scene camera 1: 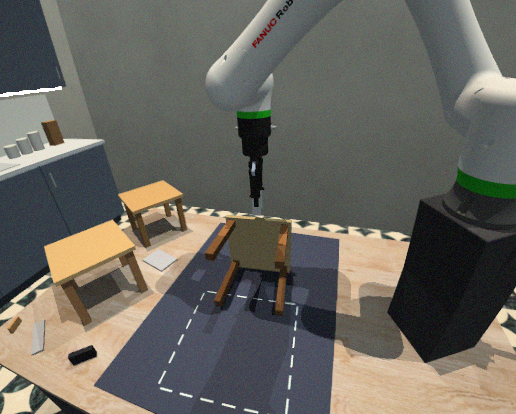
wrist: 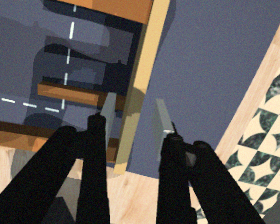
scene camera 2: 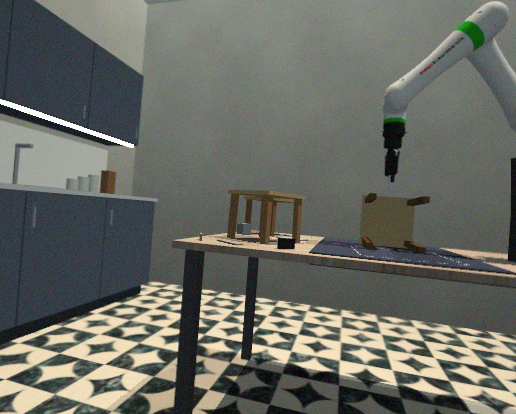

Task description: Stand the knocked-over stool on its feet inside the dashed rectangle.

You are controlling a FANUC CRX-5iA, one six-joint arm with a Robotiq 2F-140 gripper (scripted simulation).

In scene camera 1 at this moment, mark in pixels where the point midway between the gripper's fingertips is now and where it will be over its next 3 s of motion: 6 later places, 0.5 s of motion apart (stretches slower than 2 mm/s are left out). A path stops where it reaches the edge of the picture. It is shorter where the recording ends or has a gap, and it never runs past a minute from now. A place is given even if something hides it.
My gripper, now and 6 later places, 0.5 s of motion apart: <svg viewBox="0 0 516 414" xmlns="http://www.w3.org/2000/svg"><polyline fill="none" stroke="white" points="257,211 258,211 258,217 258,228 259,234 258,234 257,232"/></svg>
